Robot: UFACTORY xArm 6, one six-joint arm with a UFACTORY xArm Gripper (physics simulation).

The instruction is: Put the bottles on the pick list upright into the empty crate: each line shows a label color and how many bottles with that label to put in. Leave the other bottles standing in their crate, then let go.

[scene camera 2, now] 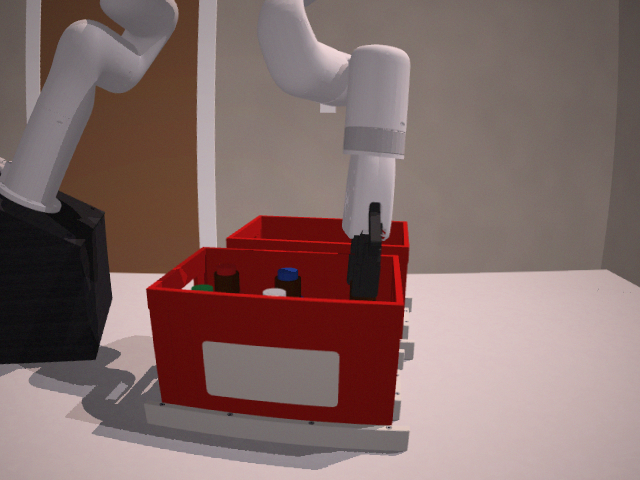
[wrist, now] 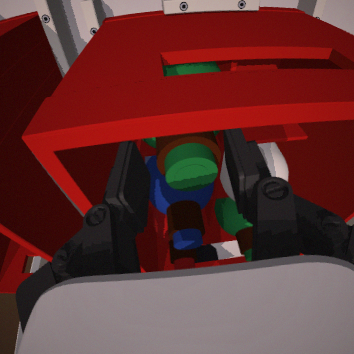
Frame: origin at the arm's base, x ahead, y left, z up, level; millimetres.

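Seen in the pictures: gripper, fingertip midpoint: (scene camera 2: 361, 290) (wrist: 181, 149); arm's base, origin of the base link: (scene camera 2: 27, 197).
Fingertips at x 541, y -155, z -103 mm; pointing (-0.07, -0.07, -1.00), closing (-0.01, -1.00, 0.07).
Pixels of each thing's top centre, then the offset from my fingertips to it. Level surfaces: height alone.
- blue-capped bottle, middle of its top: (wrist: 188, 244) (scene camera 2: 287, 270) 22 mm up, 92 mm back, 17 mm left
- red-capped bottle, middle of its top: (wrist: 184, 268) (scene camera 2: 226, 265) 22 mm up, 174 mm back, 37 mm left
- white-capped bottle, middle of its top: (scene camera 2: 274, 291) 22 mm up, 106 mm back, 65 mm right
- white table, its level: 141 mm down
My gripper (scene camera 2: 363, 295) (wrist: 181, 149) points down inside the near red crate (scene camera 2: 273, 320) (wrist: 125, 95), at its right end in the scene view. It is open, with its fingers apart on either side of a green-capped bottle (wrist: 191, 170); the gripper hides this bottle's cap in the scene view. Beside it stand a blue-capped bottle (scene camera 2: 287, 273) (wrist: 187, 239), a red-capped bottle (scene camera 2: 226, 272) (wrist: 184, 263), a white-capped bottle (scene camera 2: 273, 292) and another green-capped bottle (scene camera 2: 202, 287). The other red crate (scene camera 2: 320, 241) (wrist: 25, 55) stands behind; its floor is hidden. The pick list does not show.
The near crate's rim surrounds the gripper closely. Pale rails (scene camera 2: 273, 431) (wrist: 212, 6) lie along the crates on the white table (scene camera 2: 516, 372). A second arm (scene camera 2: 49, 129) stands on a black base (scene camera 2: 46, 289) at the left in the scene view.
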